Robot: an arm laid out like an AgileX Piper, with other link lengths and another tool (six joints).
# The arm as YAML. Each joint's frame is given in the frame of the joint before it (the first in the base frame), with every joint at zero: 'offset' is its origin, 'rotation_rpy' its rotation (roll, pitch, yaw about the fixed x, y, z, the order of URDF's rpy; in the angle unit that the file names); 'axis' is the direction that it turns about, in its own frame. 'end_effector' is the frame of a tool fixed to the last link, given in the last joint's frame.
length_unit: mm
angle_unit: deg
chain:
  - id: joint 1
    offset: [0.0, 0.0, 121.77]
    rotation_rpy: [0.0, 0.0, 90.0]
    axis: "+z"
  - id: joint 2
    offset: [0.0, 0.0, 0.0]
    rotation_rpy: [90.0, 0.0, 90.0]
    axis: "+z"
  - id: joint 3
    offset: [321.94, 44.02, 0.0]
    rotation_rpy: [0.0, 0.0, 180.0]
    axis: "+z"
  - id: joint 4
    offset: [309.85, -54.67, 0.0]
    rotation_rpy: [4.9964, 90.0, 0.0]
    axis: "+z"
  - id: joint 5
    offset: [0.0, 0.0, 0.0]
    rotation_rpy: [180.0, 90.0, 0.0]
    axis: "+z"
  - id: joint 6
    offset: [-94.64, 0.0, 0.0]
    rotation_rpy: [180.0, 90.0, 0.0]
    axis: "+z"
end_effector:
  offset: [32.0, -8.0, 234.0]
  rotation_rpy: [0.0, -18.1, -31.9]
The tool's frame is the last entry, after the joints.
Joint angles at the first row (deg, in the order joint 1, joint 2, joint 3, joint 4, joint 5, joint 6):
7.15, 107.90, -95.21, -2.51, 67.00, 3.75
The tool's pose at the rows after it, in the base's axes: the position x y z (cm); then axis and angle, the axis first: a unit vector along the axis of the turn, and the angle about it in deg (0 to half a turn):
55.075 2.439 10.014 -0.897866 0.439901 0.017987 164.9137
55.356 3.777 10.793 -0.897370 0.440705 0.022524 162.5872
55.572 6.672 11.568 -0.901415 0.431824 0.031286 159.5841
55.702 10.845 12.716 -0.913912 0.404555 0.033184 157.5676
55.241 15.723 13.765 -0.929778 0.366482 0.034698 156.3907
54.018 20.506 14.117 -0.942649 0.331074 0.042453 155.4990
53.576 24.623 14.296 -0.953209 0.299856 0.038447 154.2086
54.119 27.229 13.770 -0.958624 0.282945 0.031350 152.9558
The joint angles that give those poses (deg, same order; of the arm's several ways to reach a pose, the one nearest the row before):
7.15, 107.90, -97.72, -2.24, 69.25, 3.76
7.26, 107.90, -99.16, 0.00, 69.84, 3.76
8.53, 107.95, -100.54, 2.99, 70.15, 3.71
11.86, 107.95, -102.16, 4.49, 70.21, 3.71
16.39, 107.95, -103.57, 5.10, 70.21, 3.71
20.91, 107.95, -103.95, 5.81, 69.88, 3.96
24.76, 108.29, -104.00, 6.00, 67.69, 4.15
26.79, 109.52, -104.06, 6.12, 64.70, 4.17

